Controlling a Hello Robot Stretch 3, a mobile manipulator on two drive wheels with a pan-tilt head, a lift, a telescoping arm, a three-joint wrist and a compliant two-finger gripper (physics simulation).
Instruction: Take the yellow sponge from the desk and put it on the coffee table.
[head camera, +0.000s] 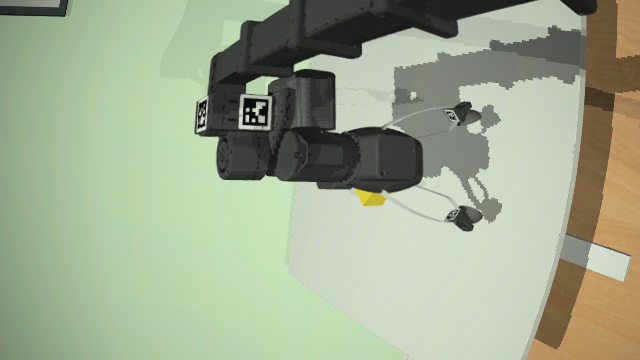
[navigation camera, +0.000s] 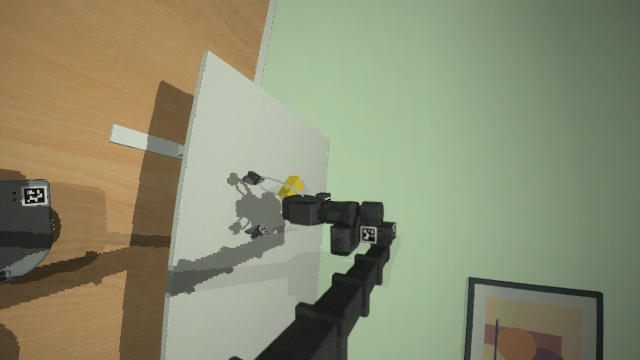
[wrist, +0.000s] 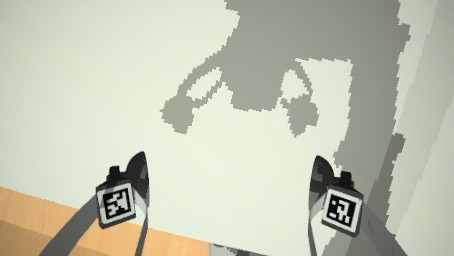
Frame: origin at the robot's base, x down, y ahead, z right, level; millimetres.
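Seen in the pictures: gripper, between the fingertips: (head camera: 477, 166) (navigation camera: 246, 204) (wrist: 229, 173).
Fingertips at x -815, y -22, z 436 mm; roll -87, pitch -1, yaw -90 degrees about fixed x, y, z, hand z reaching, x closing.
A point is followed by its place in that frame.
The yellow sponge (head camera: 371, 198) @(y 31, x -759, z 747 mm) (navigation camera: 292, 186) @(y 6, x -762, z 725 mm) lies on the white desk (head camera: 400, 280) @(y 184, x -720, z 696 mm) (navigation camera: 235, 120) @(y 215, x -720, z 491 mm) (wrist: 65, 100) @(y 183, x -720, z 491 mm), near the wall side. In the head camera view most of it is hidden behind the gripper's body; in the navigation camera view it shows beside and partly behind a finger strip. The sponge does not show in the wrist view. My gripper (head camera: 468, 167) @(y -22, x -815, z 436 mm) (navigation camera: 256, 204) @(y -22, x -815, z 436 mm) (wrist: 229, 173) @(y -22, x -815, z 436 mm) is open with nothing between its fingertips. It hangs above the desk, its fingertips nearer the desk's front edge than the sponge is. The coffee table does not show.
A green wall (head camera: 125, 200) @(y 56, x -1168, z 1171 mm) (navigation camera: 425, 125) @(y 282, x -1207, z 1223 mm) rises behind the desk, with a framed picture (navigation camera: 536, 287) @(y -385, x -1630, z 1048 mm) on it. A white desk leg (head camera: 607, 260) (navigation camera: 130, 137) stands over the wood floor. My base (navigation camera: 25, 215) @(y -61, x -160, z 106 mm) is at the left of the navigation view. The arm (head camera: 270, 47) @(y -92, x -1166, z 333 mm) (navigation camera: 320, 310) @(y -77, x -1150, z 201 mm) extends over the desk.
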